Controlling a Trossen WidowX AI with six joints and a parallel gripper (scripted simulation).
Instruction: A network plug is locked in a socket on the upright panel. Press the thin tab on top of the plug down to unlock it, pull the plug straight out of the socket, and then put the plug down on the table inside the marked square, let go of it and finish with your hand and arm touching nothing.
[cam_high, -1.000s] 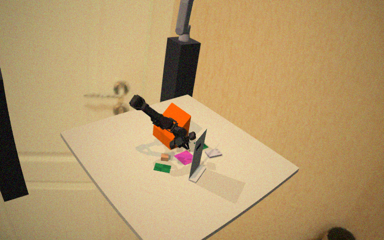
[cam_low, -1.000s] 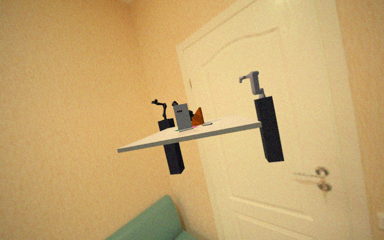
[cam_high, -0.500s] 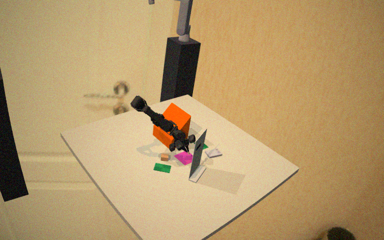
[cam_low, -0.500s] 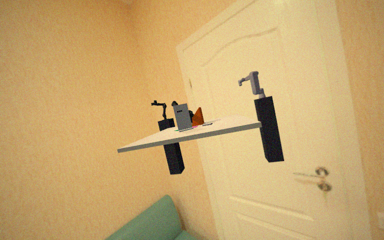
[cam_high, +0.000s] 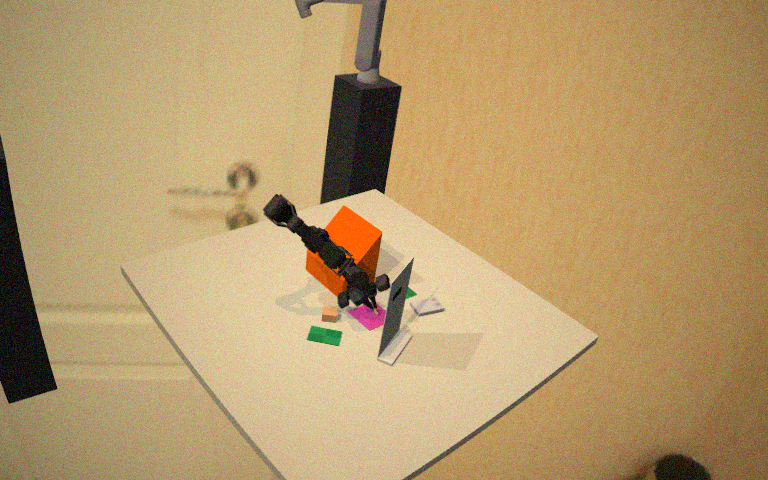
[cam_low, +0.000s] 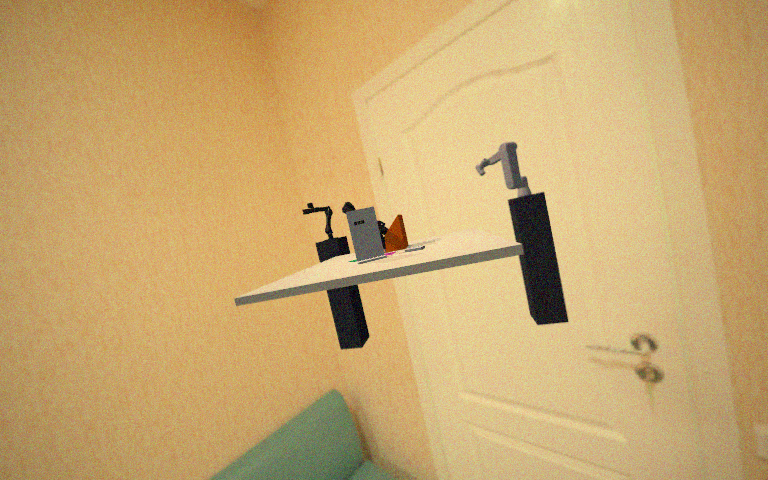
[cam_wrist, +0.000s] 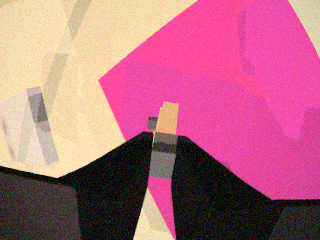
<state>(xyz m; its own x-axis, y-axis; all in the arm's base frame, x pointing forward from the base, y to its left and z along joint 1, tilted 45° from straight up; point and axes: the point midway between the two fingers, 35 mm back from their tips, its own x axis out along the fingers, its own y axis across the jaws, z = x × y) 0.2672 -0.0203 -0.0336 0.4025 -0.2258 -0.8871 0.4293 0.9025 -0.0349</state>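
Right now the magenta square is 30 mm below my gripper tip and 10 mm behind it. Round my gripper tip: upright grey panel 160 mm ahead, 110 mm above, 60 mm to the right; network plug right at my gripper tip.
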